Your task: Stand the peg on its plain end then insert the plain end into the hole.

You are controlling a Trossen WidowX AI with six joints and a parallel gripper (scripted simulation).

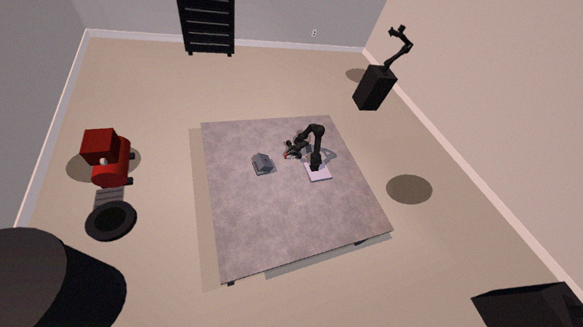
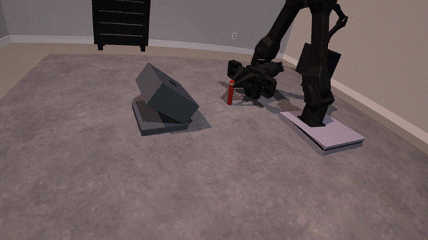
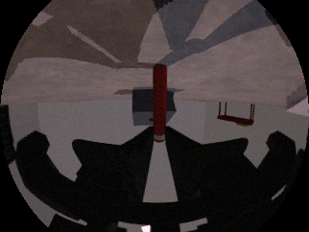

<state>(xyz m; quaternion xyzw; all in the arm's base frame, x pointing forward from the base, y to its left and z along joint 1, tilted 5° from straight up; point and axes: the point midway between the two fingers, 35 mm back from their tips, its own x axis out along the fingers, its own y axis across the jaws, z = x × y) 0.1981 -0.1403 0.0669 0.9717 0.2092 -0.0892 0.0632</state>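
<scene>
Right now the red peg is 1 cm below my gripper tip. From my gripper tip the other things lie so: grey base plate: 21 cm ahead, 7 cm to the left, 6 cm below; dark sloped panel: 20 cm ahead, 7 cm to the left.
</scene>
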